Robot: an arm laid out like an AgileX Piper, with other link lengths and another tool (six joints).
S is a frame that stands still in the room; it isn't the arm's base.
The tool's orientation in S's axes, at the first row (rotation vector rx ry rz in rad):
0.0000, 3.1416, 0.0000
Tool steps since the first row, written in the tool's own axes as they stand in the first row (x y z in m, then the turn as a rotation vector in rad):
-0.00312, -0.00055, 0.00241, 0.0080, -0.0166, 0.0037
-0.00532, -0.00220, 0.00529, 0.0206, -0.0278, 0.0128
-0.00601, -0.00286, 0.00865, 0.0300, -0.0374, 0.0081
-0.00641, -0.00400, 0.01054, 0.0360, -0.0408, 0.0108
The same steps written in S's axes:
0.00312, -0.00055, -0.00241, -0.0080, -0.0166, -0.0037
0.00532, -0.00220, -0.00529, -0.0206, -0.0278, -0.0128
0.00601, -0.00286, -0.00865, -0.0300, -0.0374, -0.0081
0.00641, -0.00400, -0.01054, -0.0360, -0.0408, -0.0108

